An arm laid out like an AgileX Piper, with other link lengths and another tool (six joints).
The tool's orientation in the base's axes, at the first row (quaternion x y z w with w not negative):
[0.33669, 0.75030, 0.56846, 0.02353]
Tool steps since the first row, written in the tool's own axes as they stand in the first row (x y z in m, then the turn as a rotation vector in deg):
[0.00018, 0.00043, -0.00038, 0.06, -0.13, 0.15]
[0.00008, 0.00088, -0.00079, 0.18, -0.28, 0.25]
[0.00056, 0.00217, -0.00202, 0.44, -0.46, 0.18]
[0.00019, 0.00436, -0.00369, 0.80, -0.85, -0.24]
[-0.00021, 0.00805, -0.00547, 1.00, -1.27, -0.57]
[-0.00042, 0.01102, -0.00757, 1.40, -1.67, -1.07]
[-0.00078, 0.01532, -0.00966, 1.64, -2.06, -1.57]
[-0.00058, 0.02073, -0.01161, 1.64, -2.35, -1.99]
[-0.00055, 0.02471, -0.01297, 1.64, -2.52, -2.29]
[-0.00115, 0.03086, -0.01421, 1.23, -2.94, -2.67]
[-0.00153, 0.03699, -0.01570, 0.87, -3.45, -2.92]
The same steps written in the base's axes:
[-0.00009, -0.00017, 0.00057, -0.05, 0.14, -0.14]
[0.00003, -0.00051, 0.00107, -0.17, 0.27, -0.27]
[-0.00024, -0.00112, 0.00279, -0.48, 0.33, -0.31]
[0.00040, -0.00243, 0.00516, -1.12, 0.12, -0.38]
[0.00173, -0.00367, 0.00885, -1.62, -0.11, -0.55]
[0.00243, -0.00516, 0.01210, -2.33, -0.36, -0.59]
[0.00389, -0.00656, 0.01645, -2.91, -0.70, -0.67]
[0.00551, -0.00740, 0.02190, -3.22, -1.09, -0.77]
[0.00683, -0.00801, 0.02585, -3.43, -1.36, -0.81]
[0.00971, -0.00859, 0.03142, -3.47, -1.95, -1.19]
[0.01232, -0.00926, 0.03714, -3.54, -2.42, -1.67]

